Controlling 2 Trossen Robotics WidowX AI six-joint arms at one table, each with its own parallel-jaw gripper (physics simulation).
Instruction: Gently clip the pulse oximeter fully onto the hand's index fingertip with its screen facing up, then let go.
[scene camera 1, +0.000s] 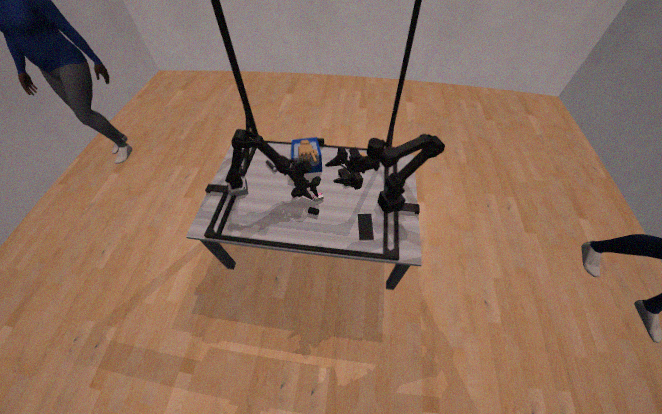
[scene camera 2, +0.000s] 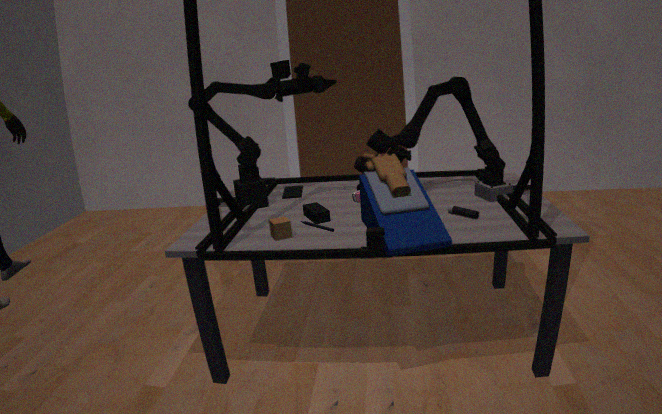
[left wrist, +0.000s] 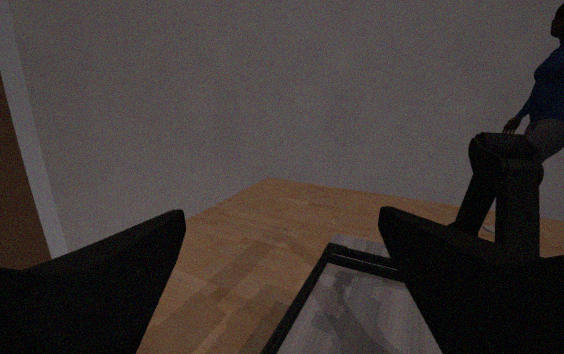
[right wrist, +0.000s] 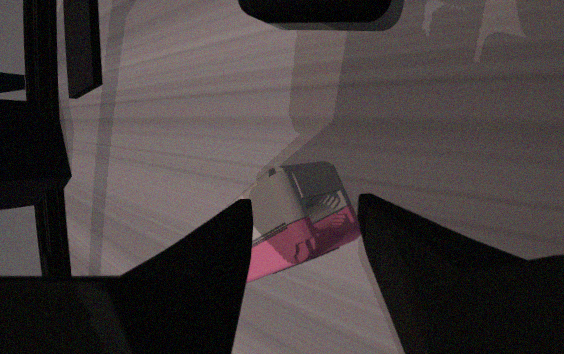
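Pixels of known places: left gripper, fingertip midpoint: (scene camera 1: 329, 173) (scene camera 2: 331, 81) (left wrist: 283, 218); right gripper, fingertip midpoint: (scene camera 1: 315, 198) (right wrist: 305, 208); left arm's base at its link origin: (scene camera 1: 392, 195) (scene camera 2: 249, 180); right arm's base at its link origin: (scene camera 1: 236, 184) (scene camera 2: 493, 183).
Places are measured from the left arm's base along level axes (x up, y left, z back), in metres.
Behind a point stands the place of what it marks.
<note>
The pulse oximeter (right wrist: 302, 218) @[z -0.374, x -0.057, y -0.190 m] (scene camera 1: 318, 196) @[z -0.349, x -0.059, y -0.183 m], grey-white on top and pink below, lies on the table in front of the hand. My right gripper (right wrist: 305, 208) @[z -0.367, x -0.070, y -0.187 m] (scene camera 1: 310, 193) @[z -0.367, x -0.070, y -0.187 m] is down at the table, and its two fingers press on the oximeter's two sides. The tan hand (scene camera 1: 307, 151) @[z -0.333, x 0.096, y -0.382 m] (scene camera 2: 391, 170) @[z -0.319, x 0.068, y -0.460 m] rests on a grey pad on the blue stand (scene camera 2: 407, 230) @[z -0.263, x -0.051, y -0.628 m] (scene camera 1: 295, 144) @[z -0.357, x -0.001, y -0.568 m] at the table's edge. My left gripper (left wrist: 283, 218) @[z -0.351, x 0.324, y 0.000 m] (scene camera 2: 329, 82) @[z -0.351, x 0.324, y 0.000 m] (scene camera 1: 335, 168) @[z -0.351, x 0.324, y 0.000 m] is open and empty, held high above the table and away from the hand.
A black block (scene camera 1: 313, 211) @[z -0.407, x -0.063, y -0.103 m] (right wrist: 316, 10) @[z -0.401, x -0.067, y -0.130 m] (scene camera 2: 316, 212) lies close beyond the oximeter. A flat black pad (scene camera 1: 365, 226) @[z -0.183, x -0.087, y 0.071 m] (scene camera 2: 292, 191) @[z -0.177, x -0.087, y 0.060 m], a tan cube (scene camera 2: 280, 227) @[z 0.005, x -0.058, y -0.391 m], a thin pen (scene camera 2: 318, 226) @[z -0.118, x -0.089, y -0.364 m] and a black cylinder (scene camera 2: 464, 212) @[z -0.527, x -0.078, y -0.543 m] also lie on the table. Black frame posts stand at the sides.
</note>
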